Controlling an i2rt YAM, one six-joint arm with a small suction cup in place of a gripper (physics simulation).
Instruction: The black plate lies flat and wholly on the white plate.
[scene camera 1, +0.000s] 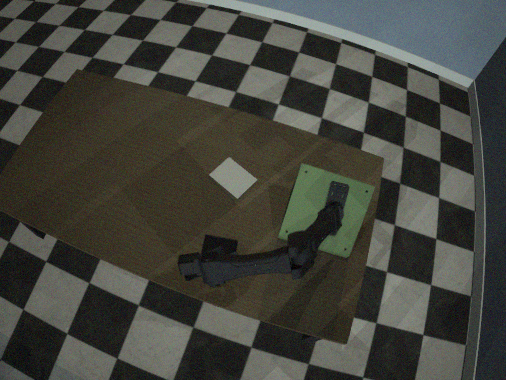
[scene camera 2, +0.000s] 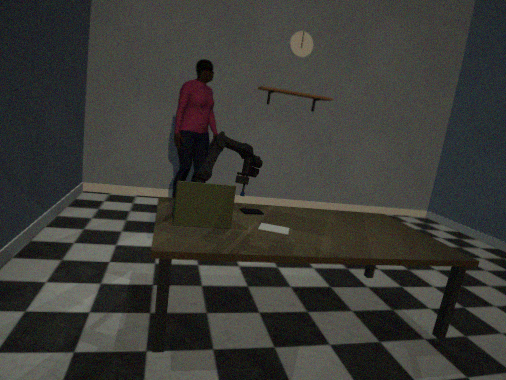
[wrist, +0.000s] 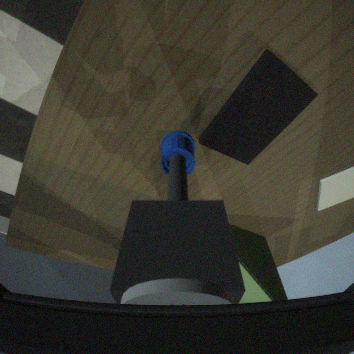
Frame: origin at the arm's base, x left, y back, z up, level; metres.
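Where they show: end effector, tool point: (scene camera 2: 242, 195) (wrist: 177, 146); arm's base, origin of the base link: (scene camera 1: 333, 208) (scene camera 2: 199, 194).
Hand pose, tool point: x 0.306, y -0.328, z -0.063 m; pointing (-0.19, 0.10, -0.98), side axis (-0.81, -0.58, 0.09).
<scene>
Each offset is from my tool point to the top centre of the thing. Level surfaces: height alone.
The black plate @(dx -0.094, dy -0.045, dz -0.068 m) (scene camera 1: 219, 245) (scene camera 2: 251, 211) (wrist: 258, 107) lies flat on the table, partly covered by the arm in scene camera 1. The white plate @(dx -0.406, dy -0.077, dz -0.071 m) (scene camera 1: 233, 178) (scene camera 2: 274, 229) (wrist: 337, 189) lies flat on the table, apart from the black one; part of it shows at the right edge of the wrist view. My gripper, a blue suction cup (scene camera 2: 242, 194) (wrist: 178, 145), is open and empty. It hangs above the table, beside the black plate in the wrist view. The arm hides the cup in scene camera 1.
My arm's base stands on a green block (scene camera 1: 300, 192) (scene camera 2: 204, 205) (wrist: 253, 286) at one end of the brown table @(dz -0.077 m) (scene camera 1: 125, 150) (scene camera 2: 350, 235) (wrist: 115, 110). A person in a pink top (scene camera 2: 196, 107) stands behind the table, near a wall shelf (scene camera 2: 295, 93).
</scene>
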